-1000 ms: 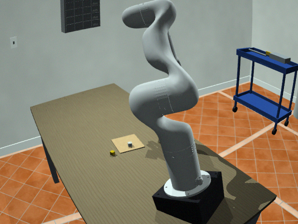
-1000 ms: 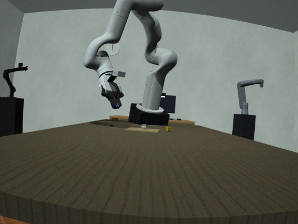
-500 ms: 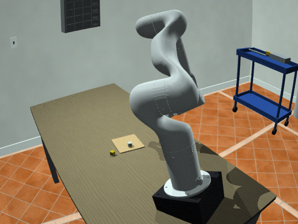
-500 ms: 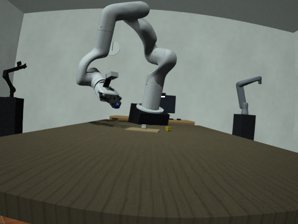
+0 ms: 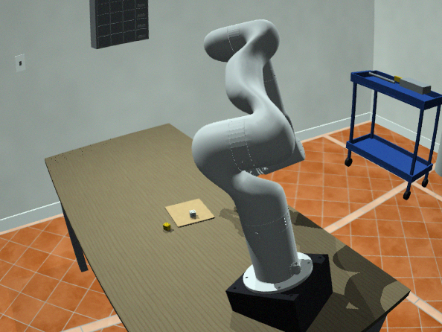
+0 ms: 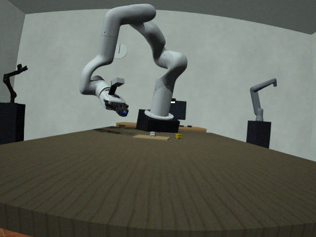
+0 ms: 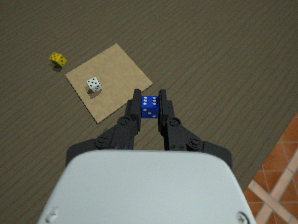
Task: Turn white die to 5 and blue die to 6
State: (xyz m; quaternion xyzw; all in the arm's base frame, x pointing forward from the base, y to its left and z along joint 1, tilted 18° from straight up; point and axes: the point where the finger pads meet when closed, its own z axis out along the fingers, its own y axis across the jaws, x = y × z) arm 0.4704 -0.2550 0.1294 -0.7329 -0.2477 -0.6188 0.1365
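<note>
My gripper is now 30 mm short of the tan mat, 130 mm to the right of it and 100 mm above it. The rest, counted from my hand: white die 140 mm to the left, 90 mm below; yellow die 260 mm to the left, 100 mm below; blue die 10 mm ahead, 10 mm below.
</note>
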